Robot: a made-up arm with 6 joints. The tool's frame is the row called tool.
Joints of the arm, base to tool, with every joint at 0 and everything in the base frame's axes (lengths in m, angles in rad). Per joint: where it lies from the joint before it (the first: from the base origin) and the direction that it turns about. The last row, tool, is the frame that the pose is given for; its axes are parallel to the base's.
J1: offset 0 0 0.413 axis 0 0 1
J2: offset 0.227 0 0 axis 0 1 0
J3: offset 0 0 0.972 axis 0 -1 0
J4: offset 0 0 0.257 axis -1 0 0
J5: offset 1.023 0 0 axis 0 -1 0
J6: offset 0.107 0 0 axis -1 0 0
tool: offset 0 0 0
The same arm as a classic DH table. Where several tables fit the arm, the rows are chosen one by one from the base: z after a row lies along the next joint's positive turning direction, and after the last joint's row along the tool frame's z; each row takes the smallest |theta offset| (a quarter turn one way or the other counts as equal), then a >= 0, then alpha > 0; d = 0 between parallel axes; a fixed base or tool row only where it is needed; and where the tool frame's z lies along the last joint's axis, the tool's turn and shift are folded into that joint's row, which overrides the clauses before.
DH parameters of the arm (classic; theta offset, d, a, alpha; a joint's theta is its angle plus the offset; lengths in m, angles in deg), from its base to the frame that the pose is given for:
J1: 0 0.413 0.227 -90
J2: -90 0 0.972 180
J3: 0 0 0.257 -90
J4: 0 -1.023 0 90
J5: 0 0 0 -90
J6: 90 -0.107 0 90
tool (fixed): -90 0 0 0

